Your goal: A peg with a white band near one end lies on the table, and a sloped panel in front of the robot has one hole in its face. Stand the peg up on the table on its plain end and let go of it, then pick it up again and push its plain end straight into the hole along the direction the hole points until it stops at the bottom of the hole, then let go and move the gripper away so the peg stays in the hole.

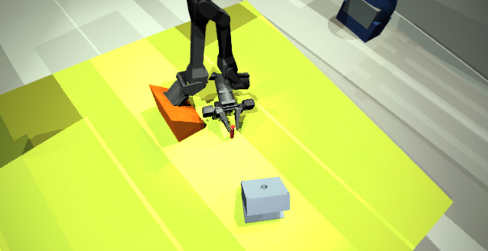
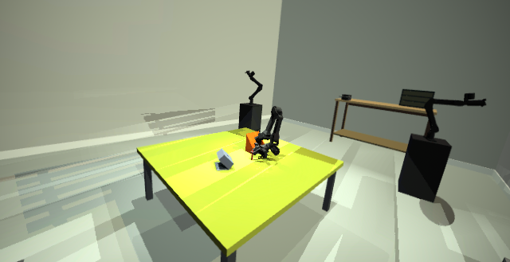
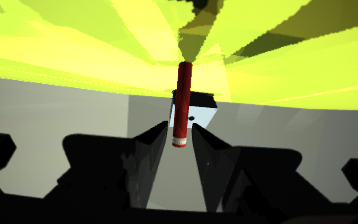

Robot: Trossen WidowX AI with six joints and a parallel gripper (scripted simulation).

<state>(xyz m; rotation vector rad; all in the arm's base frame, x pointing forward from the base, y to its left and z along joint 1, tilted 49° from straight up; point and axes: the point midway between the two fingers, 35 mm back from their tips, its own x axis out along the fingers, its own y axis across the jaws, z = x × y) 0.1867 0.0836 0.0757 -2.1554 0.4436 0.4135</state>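
The red peg lies 1 cm behind my gripper tip and 1 cm below it. The rest, counted from my gripper tip: grey sloped panel (23 cm ahead, 7 cm to the right).
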